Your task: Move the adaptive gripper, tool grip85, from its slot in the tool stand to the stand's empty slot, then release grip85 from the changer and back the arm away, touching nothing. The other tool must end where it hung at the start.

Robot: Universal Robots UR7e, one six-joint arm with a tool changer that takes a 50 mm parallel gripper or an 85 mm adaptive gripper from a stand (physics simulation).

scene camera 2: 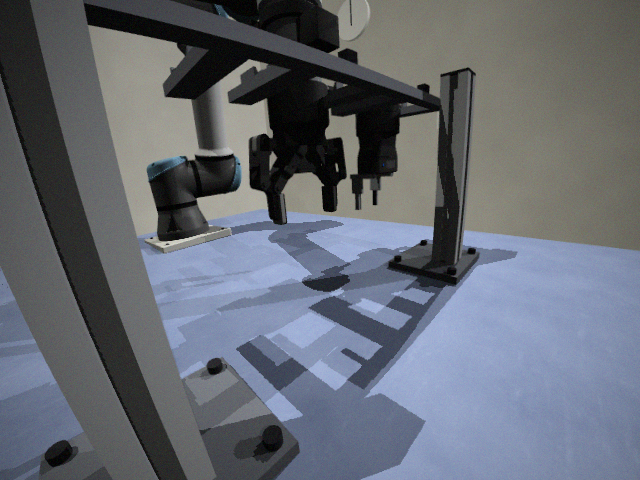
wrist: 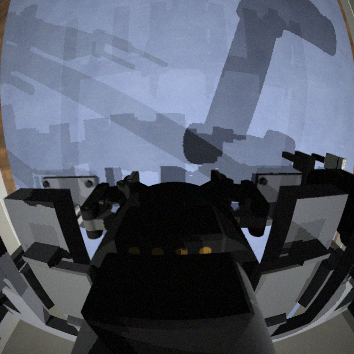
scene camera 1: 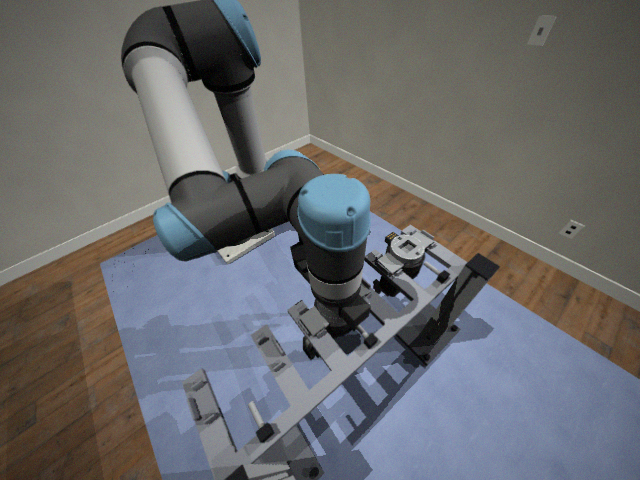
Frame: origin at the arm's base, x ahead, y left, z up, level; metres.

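Seen in the pictures: arm's base at its link origin: [scene camera 2: 184, 233].
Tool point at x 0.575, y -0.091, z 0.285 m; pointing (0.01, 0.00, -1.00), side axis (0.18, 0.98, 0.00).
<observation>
Offsets run from my tool point to a thing's top centre. "spot": to the spot under its first point.
The adaptive gripper grip85 [scene camera 2: 303, 203] hangs upright in a middle slot of the tool stand [scene camera 1: 338, 376] [scene camera 2: 310, 55], its two black fingers apart with nothing between them. The arm's changer end [scene camera 1: 339, 311] is down on top of it, with no gap that I can make out; the latch state does not show. In the wrist view, grip85's dark body with gold contacts {dx -0.041, dy +0.010, dz -0.002 m} [wrist: 182, 251] sits between the slot's prongs. The empty slot lies beside it, between two bare prongs [scene camera 1: 269, 349] [scene camera 1: 203, 400]. The other tool {dx +0.027, dy +0.179, dz +0.000 m} [scene camera 1: 406, 249] [scene camera 2: 377, 147] hangs in the slot on the opposite side.
A dark stand post {spot: dx +0.149, dy +0.195, dz -0.093 m} [scene camera 1: 454, 299] [scene camera 2: 452, 170] rises beyond the other tool. A near post {spot: dx +0.084, dy -0.247, dz -0.118 m} [scene camera 2: 67, 206] stands large at the left in scene camera 2. Black-ended pins [scene camera 1: 264, 431] [scene camera 1: 370, 339] stick out at the rail. The arm's base [scene camera 2: 180, 222] stands behind the stand.
</observation>
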